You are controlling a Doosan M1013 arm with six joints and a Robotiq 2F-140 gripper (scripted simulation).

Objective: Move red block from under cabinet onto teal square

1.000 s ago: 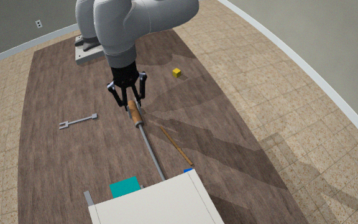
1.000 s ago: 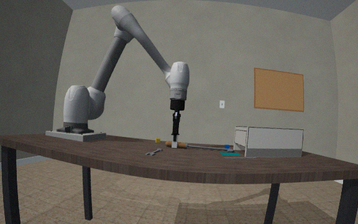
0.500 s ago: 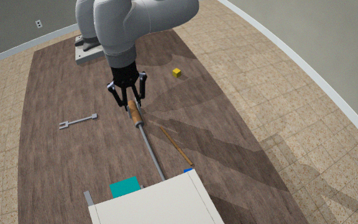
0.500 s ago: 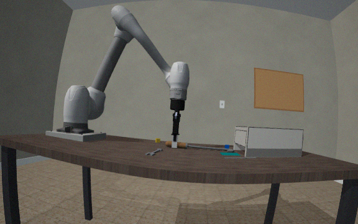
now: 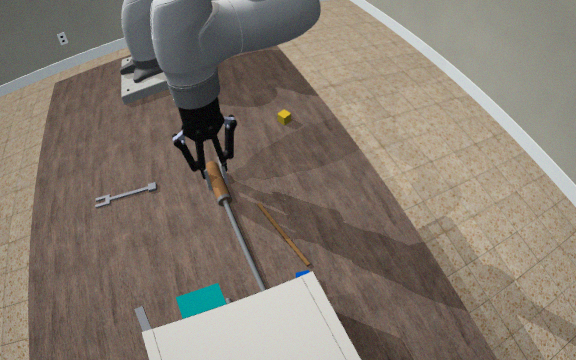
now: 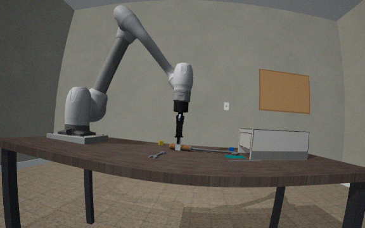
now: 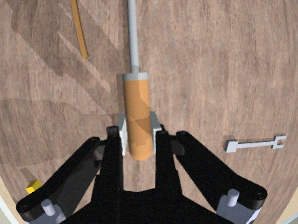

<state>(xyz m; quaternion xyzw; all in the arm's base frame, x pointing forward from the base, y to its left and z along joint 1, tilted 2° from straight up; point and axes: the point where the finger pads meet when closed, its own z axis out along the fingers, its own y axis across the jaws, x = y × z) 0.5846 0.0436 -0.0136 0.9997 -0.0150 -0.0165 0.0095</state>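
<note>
My hand is 18 cm short of the thin wooden stick, 8 cm to the right of it and 3 cm above it. Round my hand: yellow block: 22 cm to the left, 12 cm behind, 2 cm below; then hook tool: 13 cm ahead, 4 cm to the right, 2 cm below; then grey wrench: 22 cm to the right, 7 cm behind, 3 cm below.
</note>
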